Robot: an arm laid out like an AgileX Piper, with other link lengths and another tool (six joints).
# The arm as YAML. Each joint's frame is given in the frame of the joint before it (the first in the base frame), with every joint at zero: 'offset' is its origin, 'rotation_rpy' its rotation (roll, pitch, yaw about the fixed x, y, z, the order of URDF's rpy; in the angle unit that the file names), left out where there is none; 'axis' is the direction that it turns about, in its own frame. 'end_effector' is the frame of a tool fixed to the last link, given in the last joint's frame.
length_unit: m
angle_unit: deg
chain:
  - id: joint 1
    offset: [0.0, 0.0, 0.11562]
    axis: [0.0, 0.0, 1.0]
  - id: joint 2
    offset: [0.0, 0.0, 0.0]
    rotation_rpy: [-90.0, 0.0, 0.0]
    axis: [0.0, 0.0, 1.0]
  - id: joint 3
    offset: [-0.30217, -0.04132, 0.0]
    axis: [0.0, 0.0, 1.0]
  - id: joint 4
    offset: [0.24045, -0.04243, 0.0]
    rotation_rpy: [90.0, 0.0, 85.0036]
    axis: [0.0, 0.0, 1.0]
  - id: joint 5
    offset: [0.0, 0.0, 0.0]
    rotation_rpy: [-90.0, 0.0, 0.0]
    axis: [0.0, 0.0, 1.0]
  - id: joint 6
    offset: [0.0, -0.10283, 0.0]
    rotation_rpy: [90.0, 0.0, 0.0]
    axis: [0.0, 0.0, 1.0]
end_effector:
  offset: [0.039, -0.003, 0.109]
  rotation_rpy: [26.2, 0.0, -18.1]
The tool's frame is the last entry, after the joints.
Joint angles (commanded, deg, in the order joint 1, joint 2, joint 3, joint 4, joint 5, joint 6), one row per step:
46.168 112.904 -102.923 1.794 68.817 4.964
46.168 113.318 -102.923 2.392 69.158 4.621
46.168 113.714 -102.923 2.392 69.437 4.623
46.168 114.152 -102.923 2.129 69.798 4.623
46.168 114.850 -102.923 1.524 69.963 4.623
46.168 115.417 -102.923 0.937 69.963 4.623
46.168 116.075 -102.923 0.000 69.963 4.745
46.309 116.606 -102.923 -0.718 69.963 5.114
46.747 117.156 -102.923 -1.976 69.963 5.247
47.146 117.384 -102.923 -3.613 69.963 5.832
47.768 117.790 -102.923 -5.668 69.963 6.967
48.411 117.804 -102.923 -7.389 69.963 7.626
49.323 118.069 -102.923 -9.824 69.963 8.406
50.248 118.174 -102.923 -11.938 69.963 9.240
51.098 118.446 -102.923 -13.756 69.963 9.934
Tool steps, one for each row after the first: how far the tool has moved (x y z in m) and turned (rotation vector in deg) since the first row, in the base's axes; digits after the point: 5 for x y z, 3 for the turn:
-0.00208 0.00070 -0.00309 -0.188 0.878 0.288
-0.00260 0.00017 -0.00607 -0.672 1.347 0.295
-0.00263 -0.00126 -0.00941 -1.428 1.715 0.330
-0.00115 -0.00294 -0.01462 -2.467 1.881 0.391
0.00063 -0.00423 -0.01881 -3.280 1.855 0.451
0.00329 -0.00635 -0.02365 -4.381 1.665 0.436
0.00444 -0.00715 -0.02752 -5.202 1.579 0.305
0.00559 -0.00793 -0.03145 -6.444 1.053 0.768
0.00771 -0.00967 -0.03287 -7.627 0.093 0.794
0.00964 -0.01092 -0.03534 -9.101 -1.011 0.572
0.01078 -0.01143 -0.03483 -10.117 -2.240 0.778
0.01258 -0.01199 -0.03562 -11.721 -3.878 1.242
0.01343 -0.01155 -0.03514 -12.938 -5.417 1.619
0.01397 -0.01072 -0.03587 -14.088 -6.666 2.046

